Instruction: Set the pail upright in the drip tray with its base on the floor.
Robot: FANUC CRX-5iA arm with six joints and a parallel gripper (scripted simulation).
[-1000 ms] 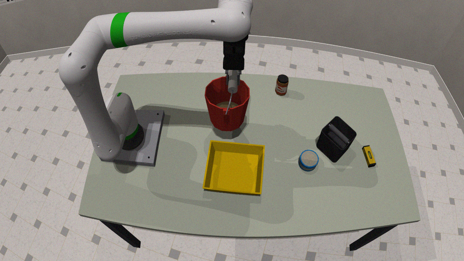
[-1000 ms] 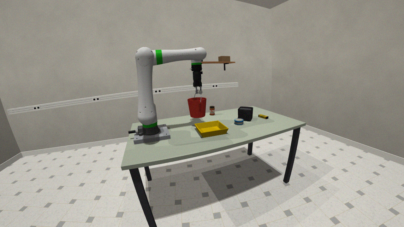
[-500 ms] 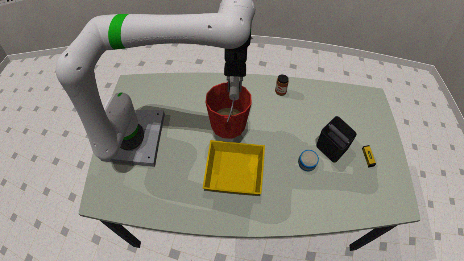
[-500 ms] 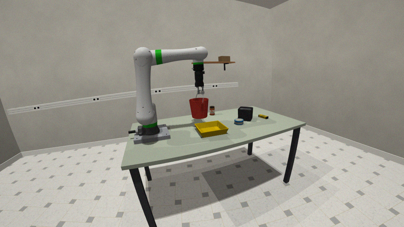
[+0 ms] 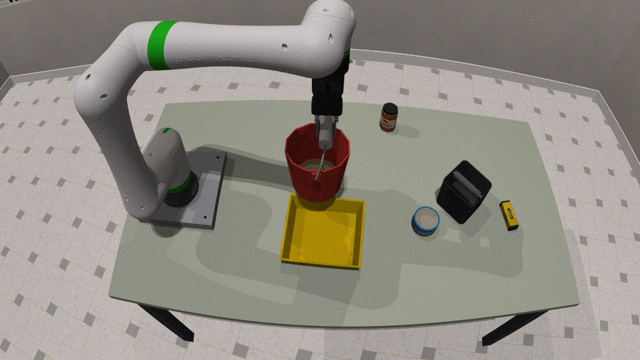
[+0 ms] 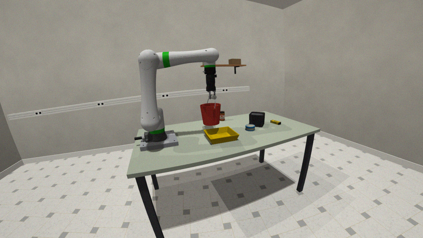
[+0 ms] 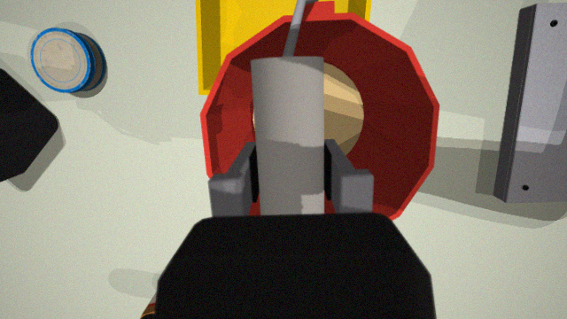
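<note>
Now: hand 9 cm above the red pail and 1 cm past it. The rest, counted from my hand: pail handle: 3 cm below, 1 cm behind; yellow drip tray: 30 cm below, 13 cm to the right; jar: 32 cm to the left, 27 cm below, 23 cm ahead.
</note>
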